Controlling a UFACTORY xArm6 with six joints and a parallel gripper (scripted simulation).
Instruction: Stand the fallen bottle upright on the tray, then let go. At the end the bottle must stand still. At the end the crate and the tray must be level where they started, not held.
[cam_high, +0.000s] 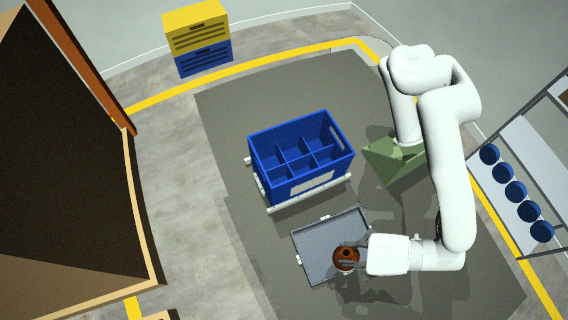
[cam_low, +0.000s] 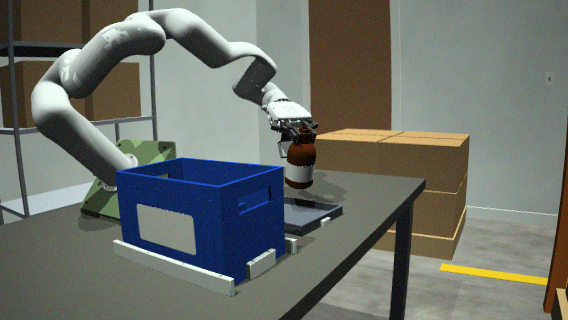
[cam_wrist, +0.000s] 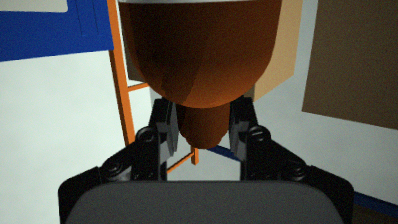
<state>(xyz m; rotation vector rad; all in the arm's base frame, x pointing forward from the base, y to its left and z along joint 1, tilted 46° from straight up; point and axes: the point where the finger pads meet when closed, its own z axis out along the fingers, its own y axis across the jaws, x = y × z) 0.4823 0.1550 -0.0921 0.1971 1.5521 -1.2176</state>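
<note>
The brown bottle lies 50 mm below my hand, 10 mm to the left of it and 10 mm behind it. Round my hand: grey tray 190 mm below, 50 mm behind, 40 mm to the right; blue crate 330 mm to the right, 120 mm below, 90 mm behind.
</note>
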